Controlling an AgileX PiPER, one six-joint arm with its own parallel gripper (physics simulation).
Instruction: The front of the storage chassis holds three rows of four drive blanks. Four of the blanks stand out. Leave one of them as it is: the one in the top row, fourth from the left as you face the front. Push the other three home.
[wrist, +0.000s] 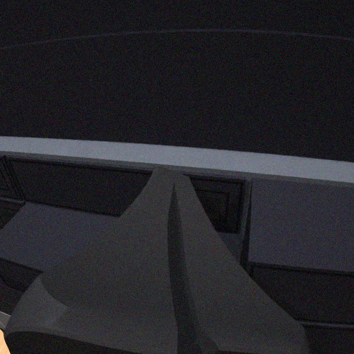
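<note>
The storage chassis (280, 165) shows its light top front edge running across the wrist view, with drive blanks below it. My gripper (164, 191) is shut, with its fingertips in front of a top-row blank (65, 185) that sits back near the chassis front; whether they touch it is hard to tell. To the right, another top-row blank (302, 225) stands out, its upper side showing. Below the blank at my fingertips, a blank in the row beneath (55, 235) also stands out, partly hidden by the fingers. The lowest row is mostly hidden.
The dark top of the chassis fills the upper part of the view. Part of another top-row blank (7, 180) shows at the left edge. A small light wooden-coloured patch shows at the lower left corner.
</note>
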